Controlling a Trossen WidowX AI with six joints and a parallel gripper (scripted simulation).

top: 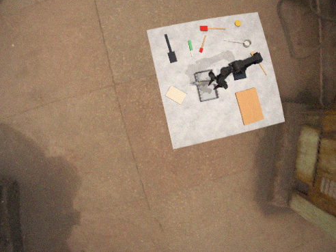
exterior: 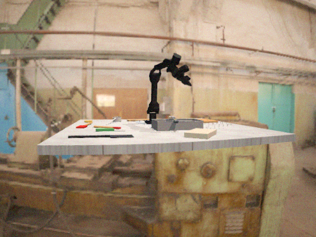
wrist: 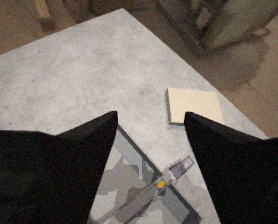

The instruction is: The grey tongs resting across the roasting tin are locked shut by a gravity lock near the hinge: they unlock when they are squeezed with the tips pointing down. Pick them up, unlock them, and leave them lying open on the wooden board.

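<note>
Now: gripper tip 3 cm short of the yellow mark, 10 cm to the left of it and 22 cm above it. The rest, counted from my gripper tip: wooden board (52 cm behind, 15 cm to the left, 28 cm below); then grey roasting tin (5 cm behind, 8 cm to the right, 26 cm below); then cream block (27 cm ahead, 1 cm to the left, 27 cm below).
</note>
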